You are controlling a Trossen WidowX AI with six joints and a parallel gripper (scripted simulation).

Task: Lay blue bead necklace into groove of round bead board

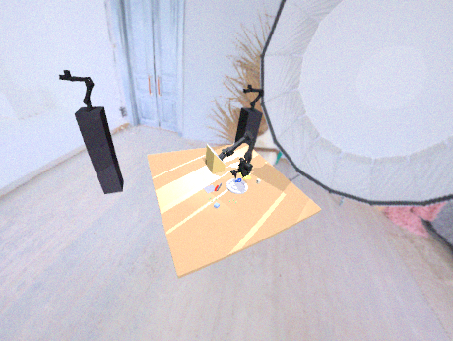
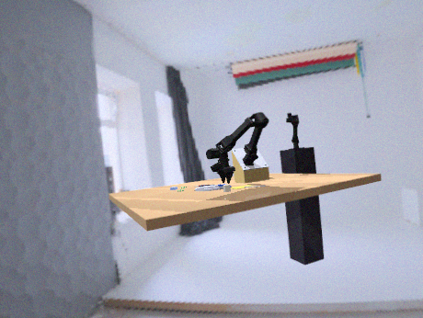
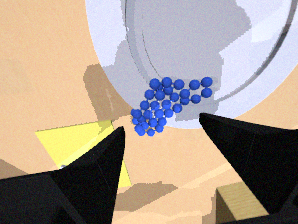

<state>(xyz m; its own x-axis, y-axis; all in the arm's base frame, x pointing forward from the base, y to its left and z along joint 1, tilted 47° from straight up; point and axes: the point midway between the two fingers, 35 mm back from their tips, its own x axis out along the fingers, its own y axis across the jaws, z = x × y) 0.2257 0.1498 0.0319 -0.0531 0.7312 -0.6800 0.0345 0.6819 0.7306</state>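
Now: the round bead board 8 cm ahead of my gripper tip, 6 cm to the right of it and 1 cm below it. From my gripper tip the other things lie so: yellow flat piece: 10 cm to the left, 5 cm behind, 2 cm below; grey-white stick: 17 cm to the left, 10 cm behind, 2 cm below; white cylinder: 18 cm to the left, 8 cm ahead, 1 cm below.
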